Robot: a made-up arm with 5 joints.
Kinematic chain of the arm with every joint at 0, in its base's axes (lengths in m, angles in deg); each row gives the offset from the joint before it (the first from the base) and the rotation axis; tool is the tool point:
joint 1: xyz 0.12 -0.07 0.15 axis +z
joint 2: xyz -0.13 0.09 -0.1 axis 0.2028 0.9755 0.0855
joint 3: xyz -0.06 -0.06 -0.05 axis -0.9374 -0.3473 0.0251
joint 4: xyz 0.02 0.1 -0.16 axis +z
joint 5: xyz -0.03 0 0.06 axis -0.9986 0.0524 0.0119
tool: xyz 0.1 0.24 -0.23
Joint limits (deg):
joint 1: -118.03..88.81
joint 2: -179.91..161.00
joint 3: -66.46..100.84
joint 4: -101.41..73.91
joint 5: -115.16..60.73
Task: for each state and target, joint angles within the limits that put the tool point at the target. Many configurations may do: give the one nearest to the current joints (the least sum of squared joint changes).
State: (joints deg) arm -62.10 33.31 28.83 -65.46 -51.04
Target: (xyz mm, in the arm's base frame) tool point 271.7 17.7 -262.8
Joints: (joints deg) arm -57.27 41.36 29.73 -69.34 -41.00
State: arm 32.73 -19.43 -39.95 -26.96 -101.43
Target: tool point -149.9 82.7 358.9
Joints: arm 22.90 -8.61 -66.46 25.22 -57.66
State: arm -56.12 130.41 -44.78 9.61 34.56
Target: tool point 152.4 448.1 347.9
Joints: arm -53.53 118.43 -25.56 8.85 38.17
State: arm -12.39 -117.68 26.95 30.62 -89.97
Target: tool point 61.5 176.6 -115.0
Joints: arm 15.33 -134.11 18.77 68.32 -107.75
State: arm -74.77 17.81 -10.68 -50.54 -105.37
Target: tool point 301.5 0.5 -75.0
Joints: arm -47.78 48.44 -9.36 -64.49 -79.54
